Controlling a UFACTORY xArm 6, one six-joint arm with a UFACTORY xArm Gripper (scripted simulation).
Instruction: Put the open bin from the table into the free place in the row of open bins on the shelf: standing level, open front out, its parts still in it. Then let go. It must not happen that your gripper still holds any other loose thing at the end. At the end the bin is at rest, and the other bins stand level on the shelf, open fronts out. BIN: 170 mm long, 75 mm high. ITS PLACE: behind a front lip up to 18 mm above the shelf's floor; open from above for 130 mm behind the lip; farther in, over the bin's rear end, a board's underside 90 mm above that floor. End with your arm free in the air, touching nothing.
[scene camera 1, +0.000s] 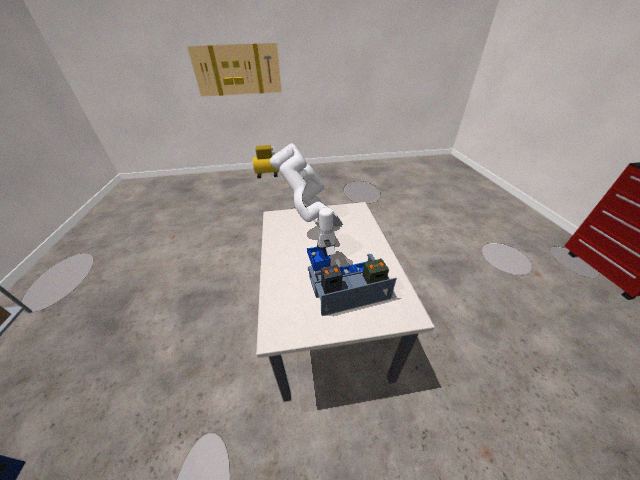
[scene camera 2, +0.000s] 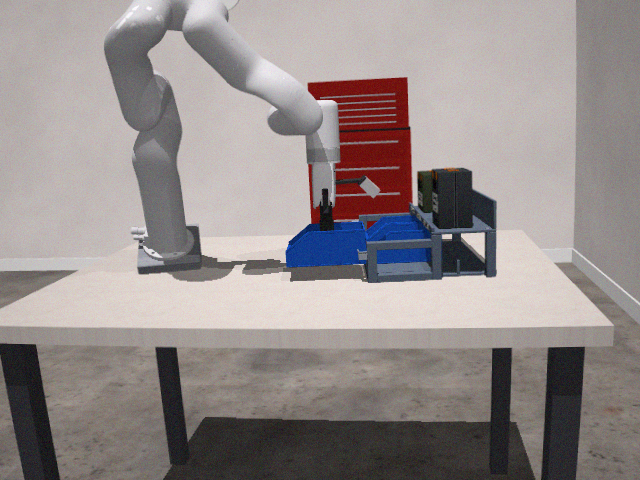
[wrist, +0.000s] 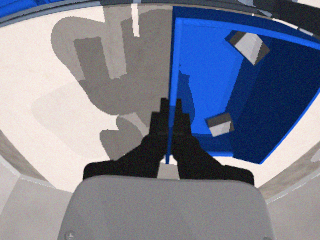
Scene:
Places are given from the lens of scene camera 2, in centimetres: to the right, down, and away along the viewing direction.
my gripper (scene camera 2: 327, 237): 2, 0, 139
blue bin (scene camera 2: 311, 247): -2, 2, 129
blue bin (scene camera 2: 414, 230): 22, -2, 140

